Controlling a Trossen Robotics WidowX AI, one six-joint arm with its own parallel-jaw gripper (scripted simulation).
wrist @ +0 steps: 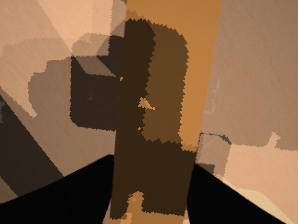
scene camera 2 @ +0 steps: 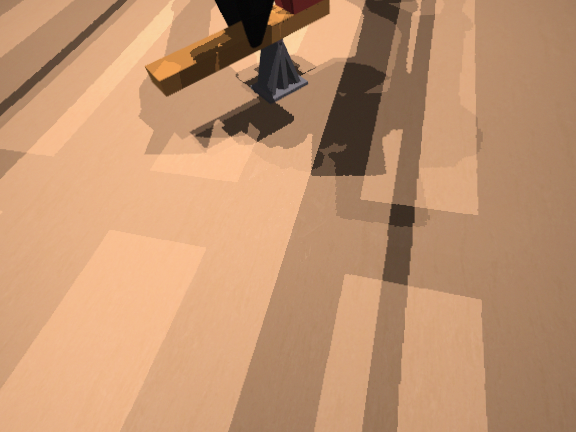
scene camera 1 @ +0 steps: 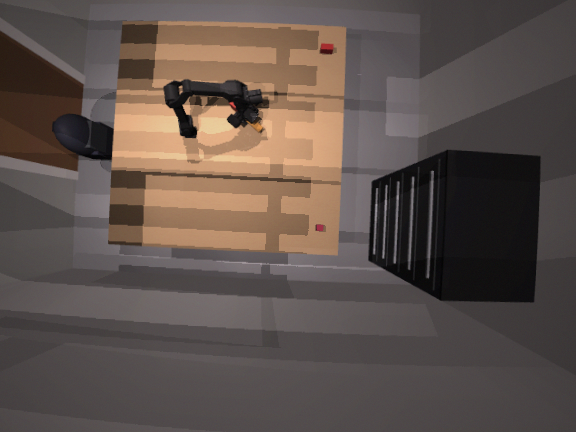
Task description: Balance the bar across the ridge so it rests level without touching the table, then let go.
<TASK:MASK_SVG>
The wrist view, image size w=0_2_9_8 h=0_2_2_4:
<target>my gripper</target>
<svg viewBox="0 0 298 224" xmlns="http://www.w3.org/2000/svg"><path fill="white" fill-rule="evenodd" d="M194 165L186 199L190 224L286 224L264 211L261 207L256 206L249 199L244 198L240 193L202 168L201 165ZM114 155L107 155L38 190L29 192L21 197L18 196L6 203L0 203L0 224L102 224L112 197Z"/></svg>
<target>long orange-brown bar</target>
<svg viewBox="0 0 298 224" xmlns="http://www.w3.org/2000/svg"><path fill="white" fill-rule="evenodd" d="M127 0L109 224L183 224L188 188L195 165L209 87L209 75L218 33L222 0Z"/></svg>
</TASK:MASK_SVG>
